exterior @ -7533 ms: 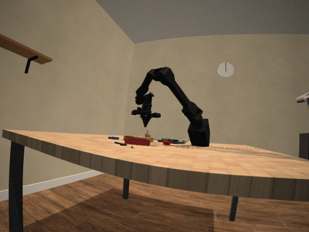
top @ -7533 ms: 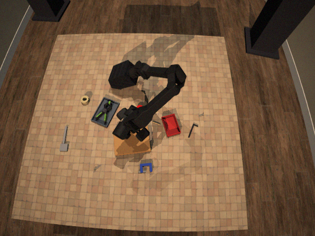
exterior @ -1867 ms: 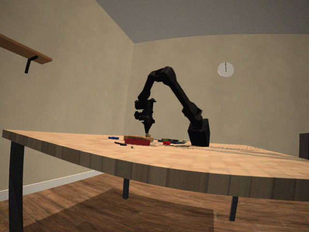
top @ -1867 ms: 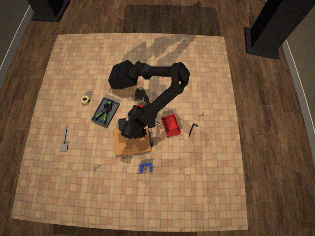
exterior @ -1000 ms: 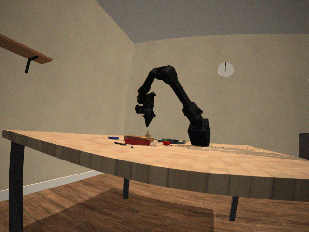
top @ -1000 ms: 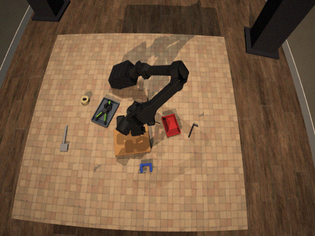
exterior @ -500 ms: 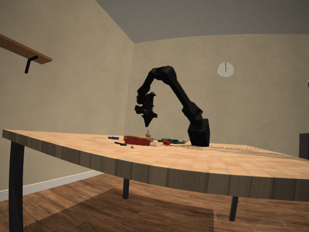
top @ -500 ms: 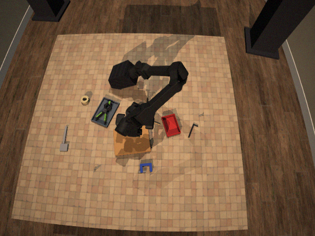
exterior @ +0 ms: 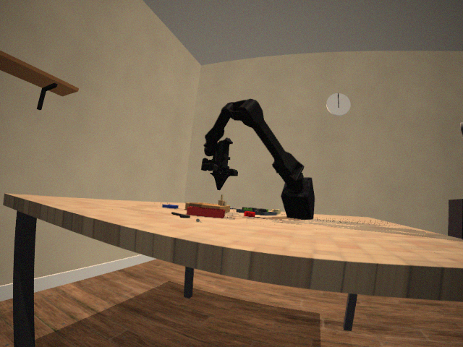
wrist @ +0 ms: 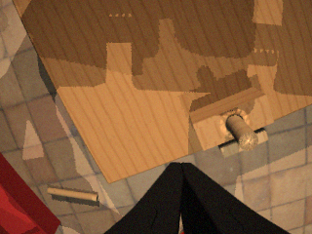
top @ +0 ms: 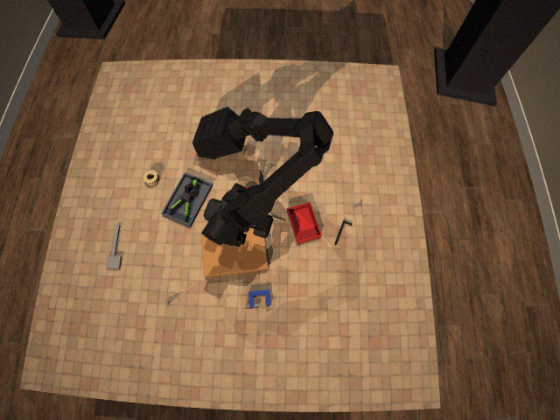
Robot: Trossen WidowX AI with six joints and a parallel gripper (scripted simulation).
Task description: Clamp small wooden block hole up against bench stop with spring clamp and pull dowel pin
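The dowel pin lies 30 mm to the right of my hand and 80 mm below it. Round my hand: small wooden block: 30 mm to the right, 90 mm below; wooden board: 50 mm ahead, 20 mm to the right, 120 mm below; red knob: 150 mm behind, 10 mm to the right, 120 mm below.
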